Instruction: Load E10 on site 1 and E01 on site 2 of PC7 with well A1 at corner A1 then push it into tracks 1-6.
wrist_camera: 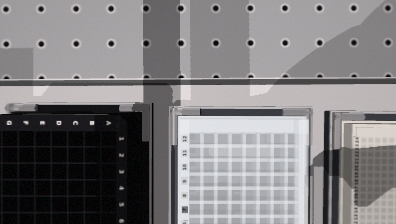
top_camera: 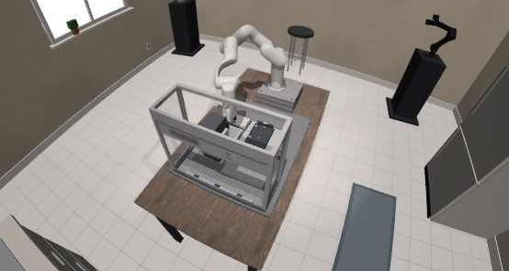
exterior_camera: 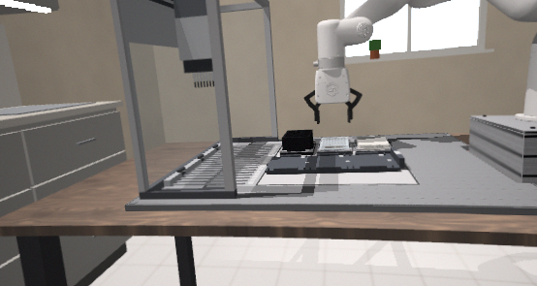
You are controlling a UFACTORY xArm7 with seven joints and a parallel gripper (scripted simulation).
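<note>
The white 96-well plate E01 is 70 mm below my hand. Also, from my hand: A1 tag: 50 mm ahead, 60 mm to the left, 80 mm below; black deep-well block E07: 110 mm ahead, 20 mm to the right, 60 mm below; nest S2: 90 mm below.
</note>
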